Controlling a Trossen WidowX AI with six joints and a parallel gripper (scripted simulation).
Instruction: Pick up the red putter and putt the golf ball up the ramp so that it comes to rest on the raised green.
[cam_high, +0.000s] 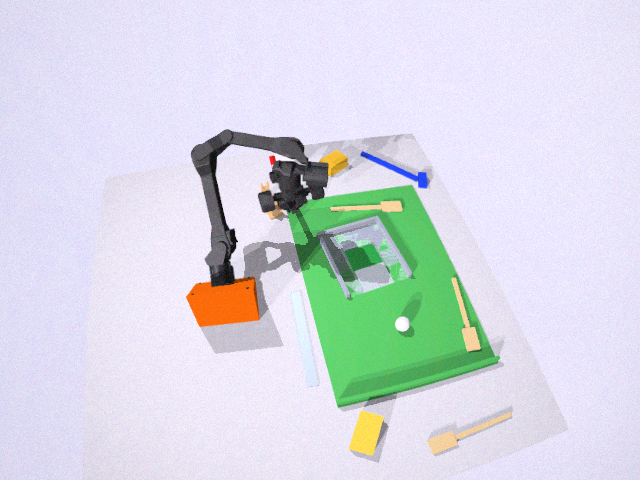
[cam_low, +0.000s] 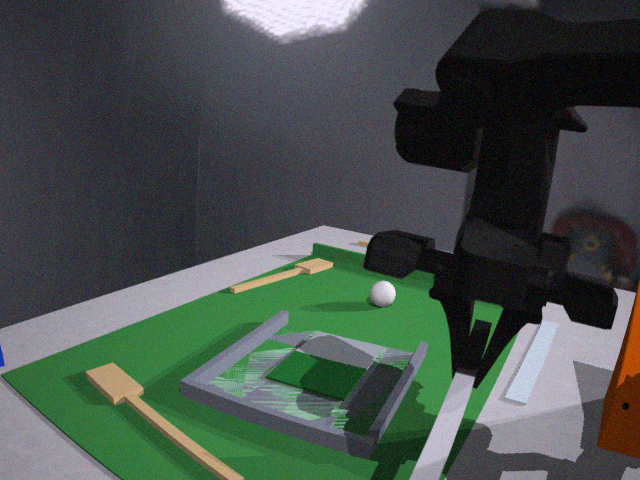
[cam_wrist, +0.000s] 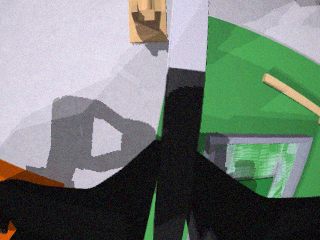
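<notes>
Now: gripper tip 36 cm to the left of the pale strip, 12 cm above it and 5 cm past it. The rest, counted from my gripper tip: tan block (15 cm to the left, 9 cm below, 4 cm behind); then blue putter (46 cm ahead, 23 cm to the left, 11 cm below); then white golf ball (40 cm to the right, 22 cm ahead, 10 cm below).
</notes>
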